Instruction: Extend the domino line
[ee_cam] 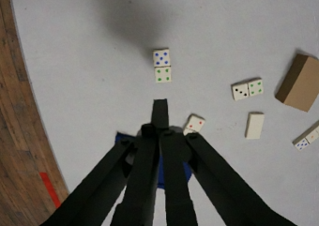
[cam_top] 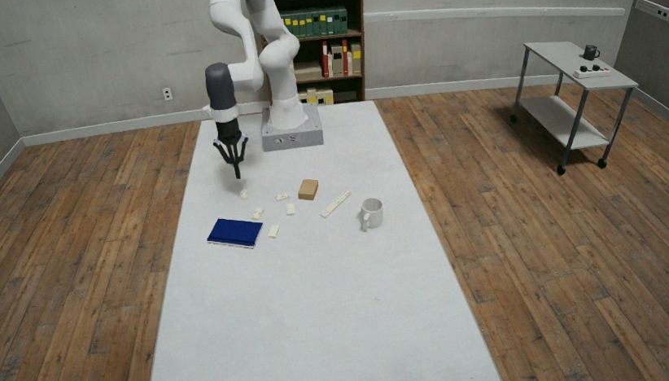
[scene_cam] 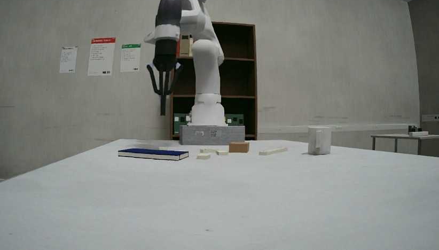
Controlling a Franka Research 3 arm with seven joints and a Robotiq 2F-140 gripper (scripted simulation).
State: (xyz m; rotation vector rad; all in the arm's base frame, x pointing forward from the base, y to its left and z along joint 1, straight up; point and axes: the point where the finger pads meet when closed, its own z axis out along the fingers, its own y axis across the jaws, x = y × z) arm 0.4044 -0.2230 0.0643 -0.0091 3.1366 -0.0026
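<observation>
Right now the domino is 140 mm below my hand and 30 mm behind it. The rest, counted from my hand: blue book: 180 mm ahead, 140 mm below, 40 mm to the right; then white mug: 440 mm to the left, 230 mm ahead, 110 mm below; then brown block: 250 mm to the left, 130 mm below, 20 mm ahead.
</observation>
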